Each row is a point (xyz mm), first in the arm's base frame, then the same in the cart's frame.
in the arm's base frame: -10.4 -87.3 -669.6
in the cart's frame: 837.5 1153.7 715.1
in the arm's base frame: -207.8 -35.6 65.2
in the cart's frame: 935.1 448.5 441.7
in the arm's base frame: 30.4 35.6 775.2
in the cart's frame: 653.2 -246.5 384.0
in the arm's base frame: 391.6 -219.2 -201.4
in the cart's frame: 536.2 653.5 954.4
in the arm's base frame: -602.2 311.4 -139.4
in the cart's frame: 1102.3 727.5 -18.8
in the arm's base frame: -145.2 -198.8 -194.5
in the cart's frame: 982.2 672.2 655.6
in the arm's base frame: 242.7 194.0 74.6
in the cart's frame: 431.4 461.9 483.9
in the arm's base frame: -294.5 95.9 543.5
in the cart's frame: 912.1 5.2 203.9
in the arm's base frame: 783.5 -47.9 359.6
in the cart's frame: 80.0 116.6 919.3
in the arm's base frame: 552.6 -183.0 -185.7
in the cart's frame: 379.3 638.0 1005.6
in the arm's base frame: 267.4 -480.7 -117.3
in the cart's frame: 773.2 529.3 1093.2
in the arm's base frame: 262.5 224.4 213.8
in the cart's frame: 390.4 329.6 444.8
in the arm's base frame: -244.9 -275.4 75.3
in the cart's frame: 1091.1 397.4 620.7
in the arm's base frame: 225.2 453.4 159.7
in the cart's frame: 306.1 425.1 243.5
